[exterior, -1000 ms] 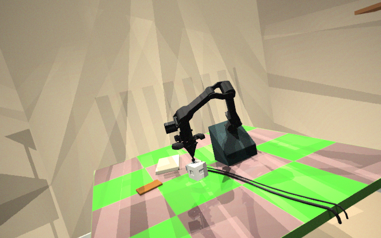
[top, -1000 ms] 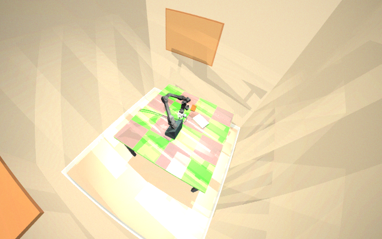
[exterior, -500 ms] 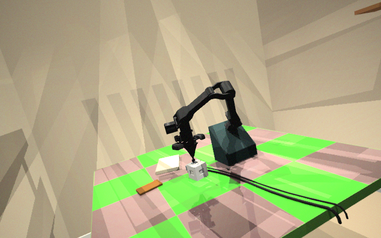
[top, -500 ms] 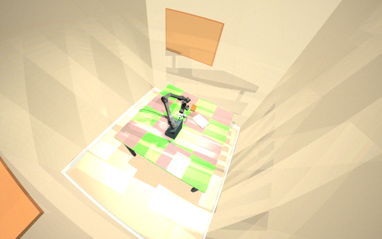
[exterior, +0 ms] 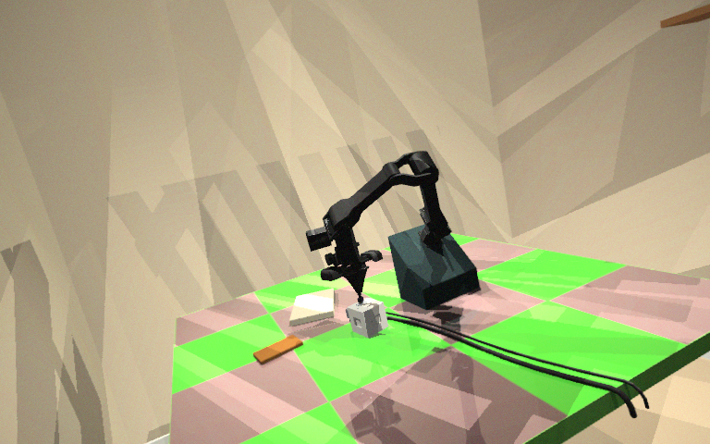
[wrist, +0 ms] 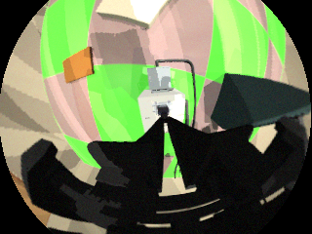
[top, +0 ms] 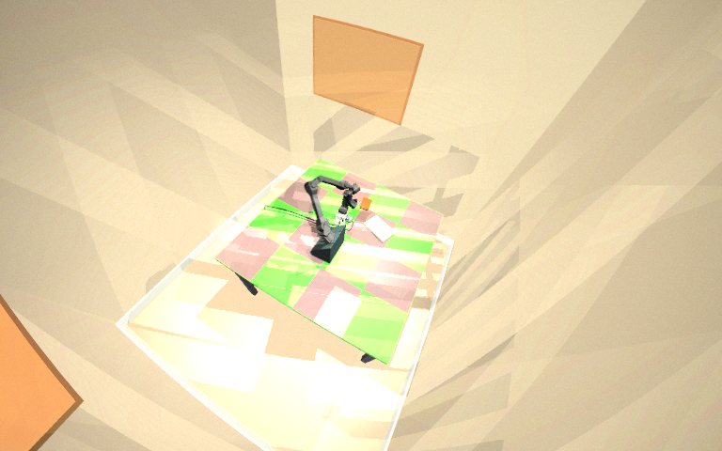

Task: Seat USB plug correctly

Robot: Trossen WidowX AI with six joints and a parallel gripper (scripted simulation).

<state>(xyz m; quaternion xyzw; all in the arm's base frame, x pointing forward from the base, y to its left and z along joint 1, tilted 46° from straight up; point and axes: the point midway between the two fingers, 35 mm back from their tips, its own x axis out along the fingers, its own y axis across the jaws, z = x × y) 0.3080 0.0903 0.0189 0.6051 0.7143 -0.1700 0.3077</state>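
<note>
The USB plug lies 20 mm below my gripper tip. From my gripper tip the other things lie so: white flat slab 80 mm ahead, 290 mm to the right, 100 mm below; orange flat block 250 mm ahead, 80 mm to the right, 100 mm below.
</note>
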